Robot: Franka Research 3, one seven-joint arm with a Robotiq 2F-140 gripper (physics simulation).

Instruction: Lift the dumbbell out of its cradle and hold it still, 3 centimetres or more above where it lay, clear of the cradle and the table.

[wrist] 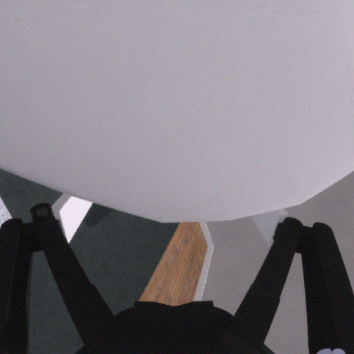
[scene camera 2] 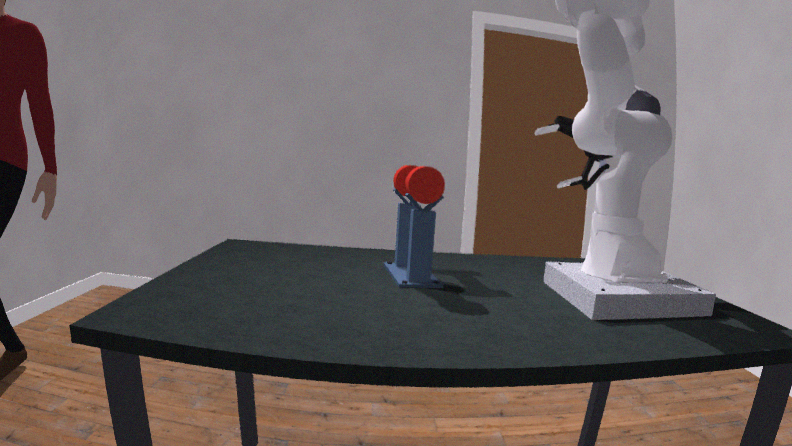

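Note:
A red dumbbell [scene camera 2: 425, 185] lies in the forked tops of a blue cradle [scene camera 2: 421, 243], whose two posts stand on a blue base plate on the dark table [scene camera 2: 277, 321]. One round end faces the scene camera and covers most of the bar. My gripper [scene camera 2: 557, 157] [wrist: 170, 184] is wide open and empty, at about the dumbbell's height and well to its right in the scene view, beside the robot's arm. In the wrist view a big pale surface covers the upper part and much of the fingertips; the dumbbell and cradle do not show there.
The robot's arm [scene camera 2: 623, 182] rises from a speckled white base block [scene camera 2: 653, 304] at the table's right. A person in a red top [scene camera 2: 24, 94] stands beyond the table's left end. A brown door [scene camera 2: 526, 166] is in the wall behind.

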